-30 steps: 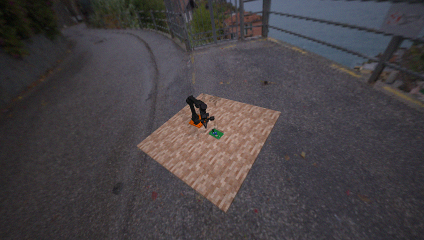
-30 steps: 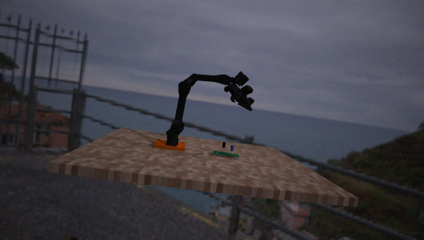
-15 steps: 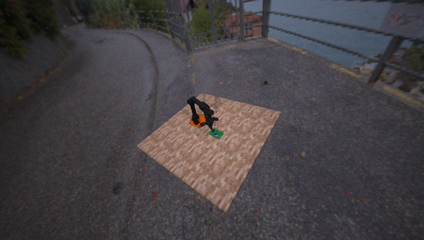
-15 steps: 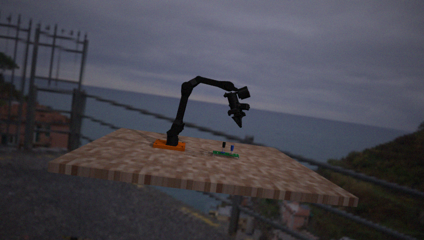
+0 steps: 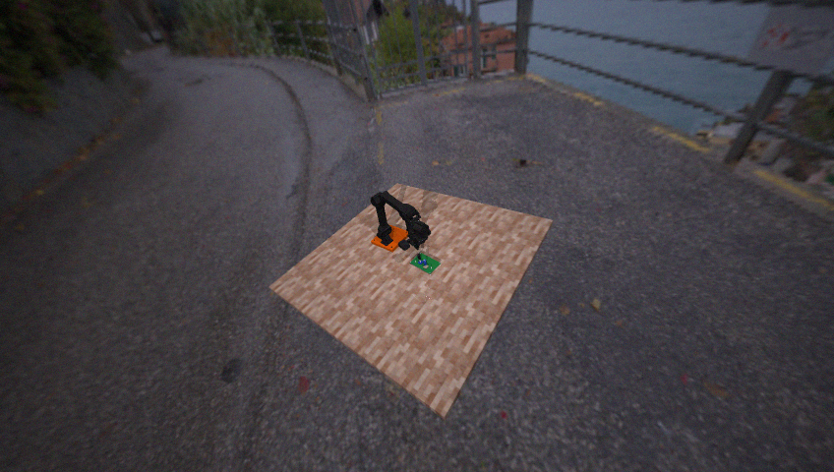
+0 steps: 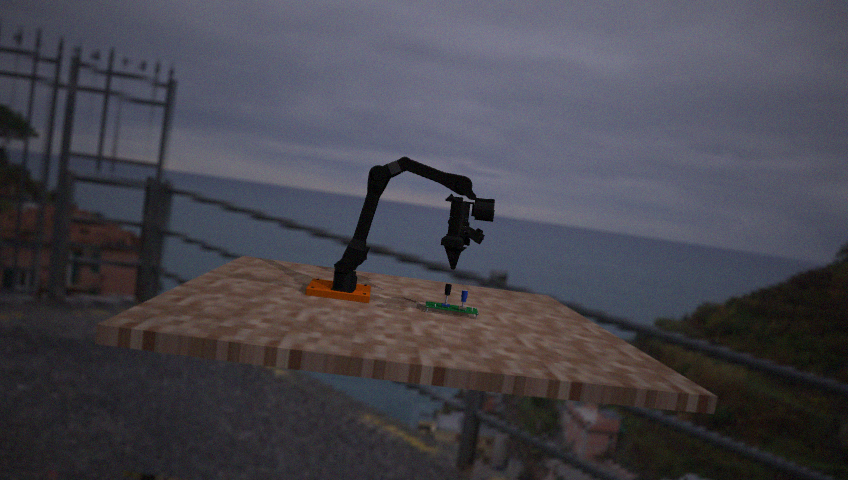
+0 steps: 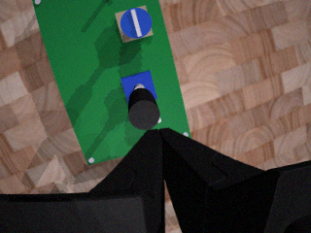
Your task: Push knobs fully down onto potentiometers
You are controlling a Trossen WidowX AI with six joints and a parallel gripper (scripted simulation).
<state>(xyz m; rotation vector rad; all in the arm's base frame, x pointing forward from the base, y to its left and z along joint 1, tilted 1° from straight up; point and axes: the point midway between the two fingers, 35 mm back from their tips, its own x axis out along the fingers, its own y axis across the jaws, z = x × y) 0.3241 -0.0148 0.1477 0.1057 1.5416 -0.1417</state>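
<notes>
The black knob is 1 cm behind my gripper tip and 7 cm below it. Also, from my gripper tip: blue knob: 5 cm ahead, 7 cm below.
</notes>
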